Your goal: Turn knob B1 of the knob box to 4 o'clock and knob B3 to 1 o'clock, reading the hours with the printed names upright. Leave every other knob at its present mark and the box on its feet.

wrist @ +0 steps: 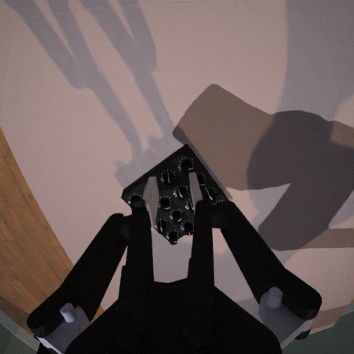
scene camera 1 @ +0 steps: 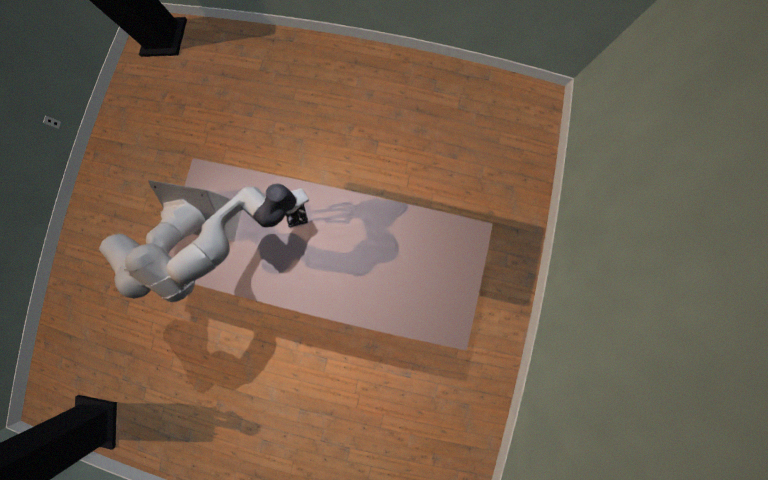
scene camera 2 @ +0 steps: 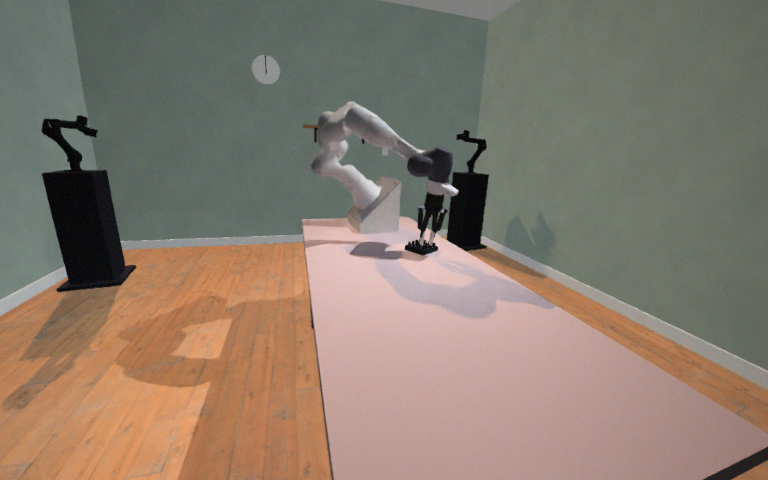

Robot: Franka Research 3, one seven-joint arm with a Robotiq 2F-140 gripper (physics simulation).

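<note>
The black knob box point(scene camera 1: 296, 215) point(scene camera 2: 421, 249) point(wrist: 173, 202) sits on the pink table top, with rows of black knobs and pale dial marks. In the wrist view it is turned cornerwise. My gripper point(scene camera 2: 427, 240) point(wrist: 173, 184) points down over the box, with its fingertips low at knob height. It is partly open, with a gap between the pale fingertips and nothing gripped. In the wrist view a knob point(wrist: 168, 176) shows in the gap near the tips. The fingers hide some knobs. The printed names and exact pointer hours are too small to read, so I cannot tell which knobs are B1 and B3.
The pink table top point(scene camera 1: 419, 271) point(scene camera 2: 453, 384) point(wrist: 150, 50) carries the arm's base and shadows of the arm. Two black pedestals point(scene camera 2: 84, 226) point(scene camera 2: 468, 209) with small black arms stand on the wooden floor, one on each side of the table.
</note>
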